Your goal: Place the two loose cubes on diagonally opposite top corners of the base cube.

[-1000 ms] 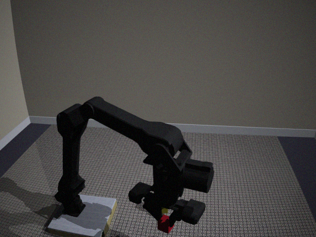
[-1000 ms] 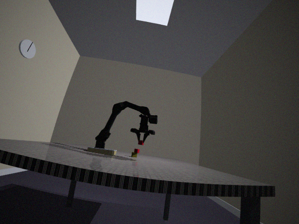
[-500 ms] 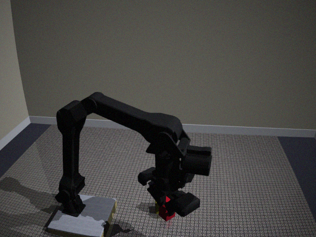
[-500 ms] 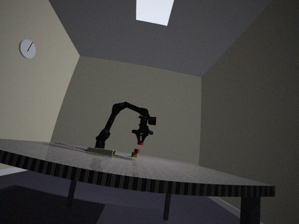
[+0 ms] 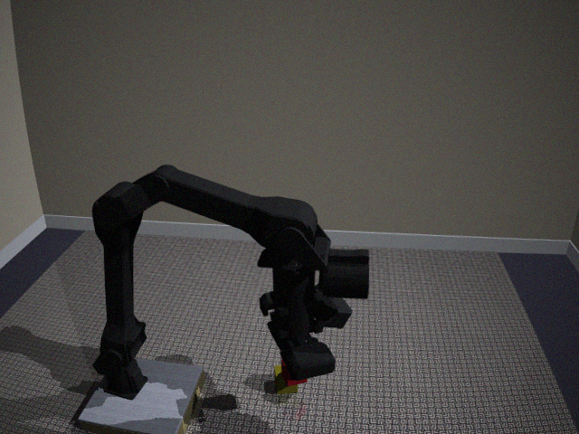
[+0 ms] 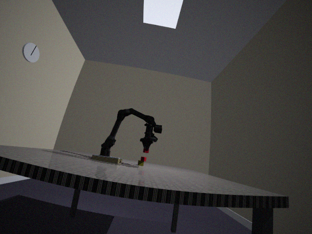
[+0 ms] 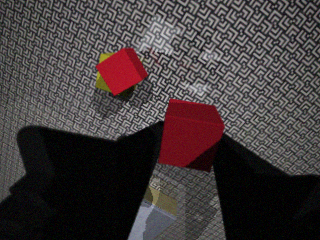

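My gripper tip is now 40 mm past the yellow base cube, 80 mm to the right of it and 110 mm above it.
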